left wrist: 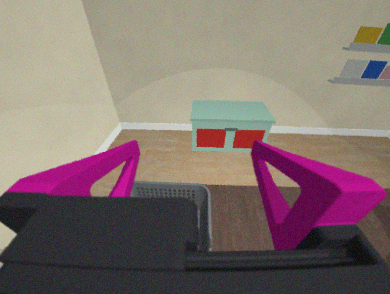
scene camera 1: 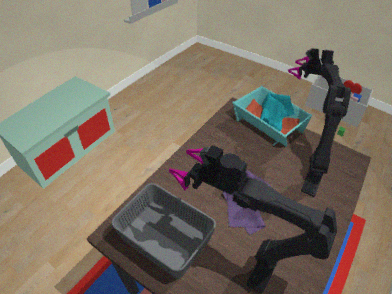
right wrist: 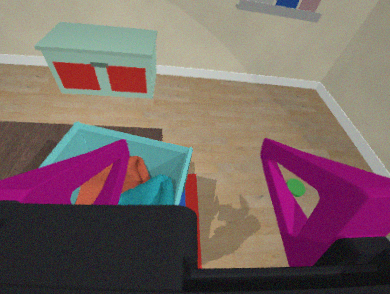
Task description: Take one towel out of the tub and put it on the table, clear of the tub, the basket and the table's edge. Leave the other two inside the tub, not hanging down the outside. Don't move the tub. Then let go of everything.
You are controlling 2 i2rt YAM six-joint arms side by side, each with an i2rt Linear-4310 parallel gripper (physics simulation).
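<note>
A purple towel (scene camera 1: 243, 212) lies on the table, partly hidden behind the left arm in scene camera 1, apart from the tub and the basket. The turquoise tub (scene camera 1: 259, 124) (right wrist: 183, 165) stands at the table's far end. In it lie a teal towel (scene camera 1: 276, 110) (right wrist: 162, 188) and an orange towel (scene camera 1: 290, 125) (right wrist: 138, 170); the orange one shows on both sides of the teal one. My left gripper (scene camera 1: 185, 166) (left wrist: 195, 146) is open and empty above the table near the basket. My right gripper (scene camera 1: 299, 67) (right wrist: 194, 146) is open and empty, high above and beyond the tub.
A grey basket (scene camera 1: 178, 270) (left wrist: 206, 200) stands at the table's near left corner. The table (scene camera 1: 200, 150) carries both arms. A mint cabinet (scene camera 1: 55, 112) (left wrist: 232, 110) (right wrist: 102, 40) stands on the floor by the wall. A grey bin (scene camera 1: 351, 113) stands on the floor behind the right arm.
</note>
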